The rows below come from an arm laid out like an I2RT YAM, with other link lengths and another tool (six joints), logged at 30 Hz.
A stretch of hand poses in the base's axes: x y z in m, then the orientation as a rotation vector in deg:
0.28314, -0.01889, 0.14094, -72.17, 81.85, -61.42
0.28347, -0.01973, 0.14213, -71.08, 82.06, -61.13
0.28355, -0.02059, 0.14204, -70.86, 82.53, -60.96
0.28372, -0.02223, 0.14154, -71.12, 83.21, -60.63
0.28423, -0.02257, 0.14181, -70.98, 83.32, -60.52
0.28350, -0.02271, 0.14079, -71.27, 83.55, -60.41
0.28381, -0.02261, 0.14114, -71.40, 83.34, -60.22
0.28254, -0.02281, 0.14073, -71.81, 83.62, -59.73
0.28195, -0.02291, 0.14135, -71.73, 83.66, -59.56
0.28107, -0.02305, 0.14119, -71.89, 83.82, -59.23
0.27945, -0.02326, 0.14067, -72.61, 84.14, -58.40
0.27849, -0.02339, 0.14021, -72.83, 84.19, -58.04
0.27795, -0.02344, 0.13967, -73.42, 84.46, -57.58
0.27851, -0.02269, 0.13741, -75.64, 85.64, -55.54
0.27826, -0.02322, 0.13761, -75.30, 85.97, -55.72
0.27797, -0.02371, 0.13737, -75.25, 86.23, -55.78
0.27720, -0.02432, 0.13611, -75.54, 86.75, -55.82
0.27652, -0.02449, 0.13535, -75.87, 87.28, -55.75
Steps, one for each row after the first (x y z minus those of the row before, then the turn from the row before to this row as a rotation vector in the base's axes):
0.00033, -0.00084, 0.00119, 0.85, -0.44, -0.30
0.00008, -0.00086, -0.00009, 0.29, 0.21, -0.26
0.00017, -0.00164, -0.00050, 0.14, 0.66, -0.16
0.00051, -0.00034, 0.00027, 0.16, 0.01, -0.05
-0.00073, -0.00014, -0.00102, -0.07, 0.34, 0.01
0.00031, 0.00010, 0.00035, 0.03, -0.02, 0.27
-0.00127, -0.00020, -0.00041, 0.11, 0.53, 0.21
-0.00059, -0.00010, 0.00062, 0.16, 0.02, 0.04
-0.00088, -0.00014, -0.00016, 0.14, 0.27, 0.12
-0.00162, -0.00021, -0.00052, 0.15, 0.81, 0.45
-0.00096, -0.00013, -0.00046, 0.11, 0.24, 0.22
-0.00054, -0.00005, -0.00054, -0.02, 0.62, 0.25
0.00056, 0.00075, -0.00226, 0.12, 2.52, 0.98
-0.00025, -0.00053, 0.00020, 0.10, -0.02, -0.40
-0.00029, -0.00049, -0.00024, 0.01, 0.13, -0.21
-0.00077, -0.00061, -0.00126, -0.16, 0.50, -0.25
-0.00068, -0.00017, -0.00076, -0.12, 0.55, -0.19

